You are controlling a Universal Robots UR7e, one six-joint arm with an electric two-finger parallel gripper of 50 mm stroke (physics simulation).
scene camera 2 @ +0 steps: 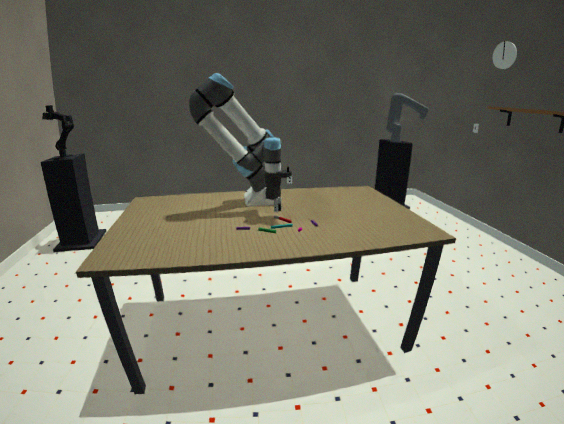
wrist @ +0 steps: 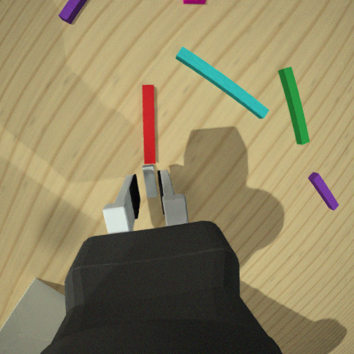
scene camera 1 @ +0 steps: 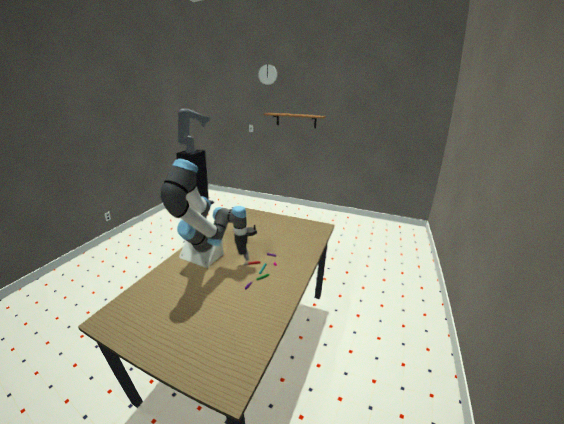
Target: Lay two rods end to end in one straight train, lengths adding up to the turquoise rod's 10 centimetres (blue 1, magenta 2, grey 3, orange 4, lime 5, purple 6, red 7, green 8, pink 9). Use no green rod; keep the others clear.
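Places are measured from the arm's base along level axes (x up, y left, z back), in metres.
Pixels of known places: gripper, fingertip midpoint: (scene camera 2: 277, 210) (scene camera 1: 246, 259); arm's base, link origin: (scene camera 2: 264, 182) (scene camera 1: 204, 241).
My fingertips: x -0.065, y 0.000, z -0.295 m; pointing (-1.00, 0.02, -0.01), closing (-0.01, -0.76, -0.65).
For each thing: its top centre in the pictures, then the offset to it from my fingertips. Level surfaces: height alone.
- red rod, top centre: (scene camera 2: 285, 218) (scene camera 1: 254, 262) dx -0.028, dy +0.026, dz -0.039 m
- turquoise rod, top centre: (scene camera 2: 281, 225) (scene camera 1: 262, 267) dx -0.028, dy -0.010, dz -0.110 m
- table, surface height: dx -0.039 m
- green rod, top centre: (scene camera 2: 267, 229) (scene camera 1: 263, 276) dx -0.028, dy -0.084, dz -0.140 m
- magenta rod, top centre: (scene camera 2: 300, 228) (scene camera 1: 275, 263) dx -0.028, dy +0.060, dz -0.164 m
The red rod (scene camera 1: 254, 262) (scene camera 2: 284, 219) (wrist: 149, 124) lies flat on the table. The grey rod (wrist: 149, 181) lies near the red rod's near end, roughly in line and slightly angled. A thin gap or contact lies between their ends; I cannot tell which. My gripper (scene camera 1: 246, 257) (scene camera 2: 277, 209) (wrist: 148, 185) points down over the grey rod, fingers partly open, one on each side of it in the wrist view, and not shut on it. The turquoise rod (scene camera 1: 262, 268) (scene camera 2: 281, 226) (wrist: 222, 83) lies diagonally to the right of the red rod in the wrist view.
On the table (scene camera 1: 200, 355) (scene camera 2: 175, 250) are a green rod (scene camera 1: 262, 277) (scene camera 2: 267, 230) (wrist: 294, 106), a magenta rod (scene camera 1: 275, 264) (scene camera 2: 300, 229) (wrist: 194, 1) and two purple rods, one (scene camera 1: 271, 255) (scene camera 2: 314, 223) (wrist: 73, 10) beyond the red rod, the other (scene camera 1: 248, 285) (scene camera 2: 243, 228) (wrist: 323, 191) near the green.
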